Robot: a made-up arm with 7 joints.
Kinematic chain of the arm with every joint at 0, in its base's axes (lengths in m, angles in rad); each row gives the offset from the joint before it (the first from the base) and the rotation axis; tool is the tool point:
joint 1: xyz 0 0 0.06 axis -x
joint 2: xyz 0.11 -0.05 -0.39 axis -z
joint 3: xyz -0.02 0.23 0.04 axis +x
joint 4: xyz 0 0.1 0.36 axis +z
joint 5: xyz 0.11 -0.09 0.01 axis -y
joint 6: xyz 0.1 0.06 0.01 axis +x
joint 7: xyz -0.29 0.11 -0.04 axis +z
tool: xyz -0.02 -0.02 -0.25
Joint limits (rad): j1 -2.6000..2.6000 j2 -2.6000..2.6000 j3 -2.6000..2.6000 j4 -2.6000..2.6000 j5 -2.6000..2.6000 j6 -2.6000..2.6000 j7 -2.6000..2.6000
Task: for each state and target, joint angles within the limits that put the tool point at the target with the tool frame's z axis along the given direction. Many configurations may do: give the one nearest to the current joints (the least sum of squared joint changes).
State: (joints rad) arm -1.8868 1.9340 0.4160 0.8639 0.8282 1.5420 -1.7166
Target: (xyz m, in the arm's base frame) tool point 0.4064 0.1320 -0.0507 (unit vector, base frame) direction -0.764 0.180 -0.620
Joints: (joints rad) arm -1.6337 2.6000 -0.1080 0.9473 1.3959 2.3643 -1.7873
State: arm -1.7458 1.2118 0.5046 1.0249 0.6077 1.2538 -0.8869
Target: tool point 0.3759 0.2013 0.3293 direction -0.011 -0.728 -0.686
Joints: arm -1.3082 1.3686 -0.2091 1.4756 0.4093 1.0257 -0.8463
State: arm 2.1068 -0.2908 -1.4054 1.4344 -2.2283 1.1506 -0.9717
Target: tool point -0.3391 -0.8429 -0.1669 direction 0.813 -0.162 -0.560
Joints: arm 1.7310 -0.2701 -1.5806 1.8696 -2.5862 1.9842 -0.9643
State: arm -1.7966 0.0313 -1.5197 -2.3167 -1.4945 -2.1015 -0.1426
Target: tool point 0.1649 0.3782 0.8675 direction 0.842 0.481 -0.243
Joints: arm -1.7033 0.6953 -2.0245 -2.2122 -2.1510 -2.6000 -0.2747
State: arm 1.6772 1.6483 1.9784 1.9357 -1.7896 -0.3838 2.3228
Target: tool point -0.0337 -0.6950 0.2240 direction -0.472 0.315 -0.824
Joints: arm 1.3643 1.0783 2.2295 2.6000 -1.6611 -0.4269 2.2228
